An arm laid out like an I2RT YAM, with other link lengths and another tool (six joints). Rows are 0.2 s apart.
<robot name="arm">
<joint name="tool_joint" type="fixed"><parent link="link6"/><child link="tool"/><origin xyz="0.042 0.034 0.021" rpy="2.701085 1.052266 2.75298"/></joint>
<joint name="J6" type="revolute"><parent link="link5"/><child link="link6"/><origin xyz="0.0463 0 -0.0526"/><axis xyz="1 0 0"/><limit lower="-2.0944" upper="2.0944"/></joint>
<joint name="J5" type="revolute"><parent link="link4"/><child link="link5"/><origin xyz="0.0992 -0.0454 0.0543"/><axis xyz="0 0 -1"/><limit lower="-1.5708" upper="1.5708"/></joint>
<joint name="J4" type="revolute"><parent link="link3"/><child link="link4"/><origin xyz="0.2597 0.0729 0.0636"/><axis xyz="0 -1 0"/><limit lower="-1.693" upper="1.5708"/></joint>
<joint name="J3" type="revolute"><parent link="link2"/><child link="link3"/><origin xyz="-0.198 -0.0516 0"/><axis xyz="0 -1 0"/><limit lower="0" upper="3.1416"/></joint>
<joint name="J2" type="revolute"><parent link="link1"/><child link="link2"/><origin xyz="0.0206 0.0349 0.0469"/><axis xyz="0 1 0"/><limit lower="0" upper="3.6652"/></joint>
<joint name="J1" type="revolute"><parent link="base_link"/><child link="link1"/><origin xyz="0 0 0.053"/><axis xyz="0 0 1"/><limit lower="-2.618" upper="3.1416"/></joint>
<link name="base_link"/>
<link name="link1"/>
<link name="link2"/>
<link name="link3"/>
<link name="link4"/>
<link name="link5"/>
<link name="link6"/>
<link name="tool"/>
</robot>
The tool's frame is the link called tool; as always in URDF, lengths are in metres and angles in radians.
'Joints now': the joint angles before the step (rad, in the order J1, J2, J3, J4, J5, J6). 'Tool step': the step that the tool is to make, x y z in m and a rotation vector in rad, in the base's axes. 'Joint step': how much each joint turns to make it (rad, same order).
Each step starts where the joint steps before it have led.
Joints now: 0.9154 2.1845 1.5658 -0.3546 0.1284 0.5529
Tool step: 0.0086 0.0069 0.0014 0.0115 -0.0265 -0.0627
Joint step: 0.0071 0.0412 0.0541 0.0046 0.0514 0.0499
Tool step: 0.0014 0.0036 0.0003 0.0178 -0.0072 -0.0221
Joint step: 0.0058 0.0125 0.0104 0.0158 0.0122 0.0260
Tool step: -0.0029 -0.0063 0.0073 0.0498 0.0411 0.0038
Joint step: -0.0110 -0.0517 -0.0546 0.0137 -0.0594 0.0256
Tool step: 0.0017 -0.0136 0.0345 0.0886 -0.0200 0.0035
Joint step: -0.0270 -0.1357 -0.1032 0.0495 -0.0496 0.0009
